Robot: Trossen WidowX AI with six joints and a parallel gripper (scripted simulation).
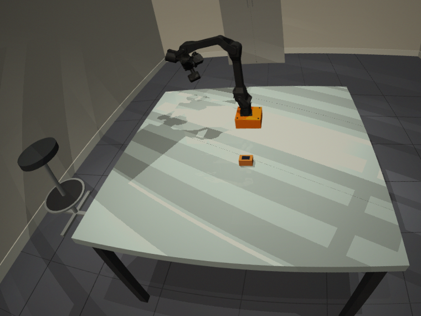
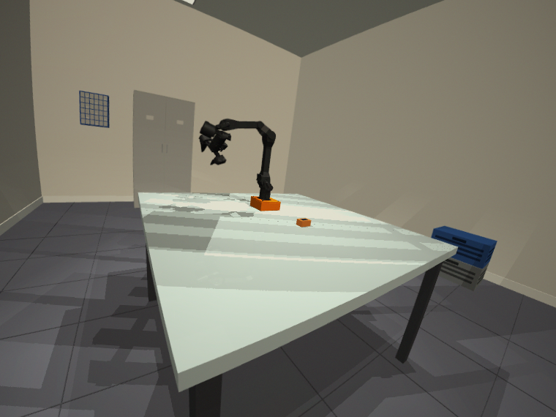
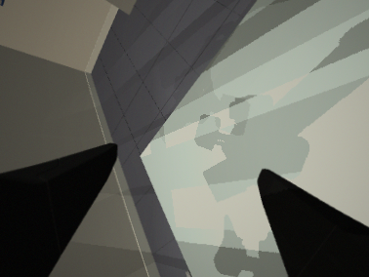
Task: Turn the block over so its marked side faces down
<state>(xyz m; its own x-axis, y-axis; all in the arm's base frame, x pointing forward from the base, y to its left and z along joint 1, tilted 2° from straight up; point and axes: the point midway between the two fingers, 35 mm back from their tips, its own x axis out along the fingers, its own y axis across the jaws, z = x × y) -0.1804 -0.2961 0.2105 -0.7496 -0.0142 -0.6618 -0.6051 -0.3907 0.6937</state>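
The orange block is 55 cm ahead of my gripper tip, 28 cm to the left of it and 24 cm below it.
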